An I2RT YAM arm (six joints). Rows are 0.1 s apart.
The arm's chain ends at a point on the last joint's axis. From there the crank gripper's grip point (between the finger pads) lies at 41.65 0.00 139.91 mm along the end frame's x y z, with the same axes.
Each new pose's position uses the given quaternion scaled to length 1; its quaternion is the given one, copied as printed.
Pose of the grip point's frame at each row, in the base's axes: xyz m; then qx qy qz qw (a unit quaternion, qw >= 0):
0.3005 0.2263 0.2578 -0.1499 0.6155 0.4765 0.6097
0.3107 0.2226 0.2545 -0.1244 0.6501 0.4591 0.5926
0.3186 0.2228 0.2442 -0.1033 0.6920 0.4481 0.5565
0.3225 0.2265 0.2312 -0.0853 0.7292 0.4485 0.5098
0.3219 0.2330 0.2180 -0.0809 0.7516 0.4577 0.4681
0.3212 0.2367 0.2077 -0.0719 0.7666 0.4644 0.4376
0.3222 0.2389 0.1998 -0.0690 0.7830 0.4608 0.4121
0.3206 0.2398 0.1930 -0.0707 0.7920 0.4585 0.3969
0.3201 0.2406 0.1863 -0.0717 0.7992 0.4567 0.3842
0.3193 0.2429 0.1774 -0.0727 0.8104 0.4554 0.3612
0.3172 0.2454 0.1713 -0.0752 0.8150 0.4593 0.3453
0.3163 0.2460 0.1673 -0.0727 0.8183 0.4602 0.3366
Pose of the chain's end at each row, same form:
0.2243 0.1022 0.2674 -0.1499 0.6155 0.4765 0.6097
0.2300 0.1025 0.2740 -0.1244 0.6501 0.4591 0.5926
0.2388 0.1051 0.2772 -0.1033 0.6920 0.4481 0.5565
0.2486 0.1090 0.2763 -0.0853 0.7292 0.4485 0.5098
0.2567 0.1134 0.2704 -0.0809 0.7516 0.4577 0.4681
0.2619 0.1159 0.2644 -0.0719 0.7666 0.4644 0.4376
0.2679 0.1187 0.2623 -0.0690 0.7830 0.4608 0.4121
0.2698 0.1198 0.2589 -0.0707 0.7920 0.4585 0.3969
0.2723 0.1209 0.2549 -0.0717 0.7992 0.4567 0.3842
0.2770 0.1235 0.2499 -0.0727 0.8104 0.4554 0.3612
0.2794 0.1253 0.2451 -0.0752 0.8150 0.4593 0.3453
0.2804 0.1258 0.2420 -0.0727 0.8183 0.4602 0.3366

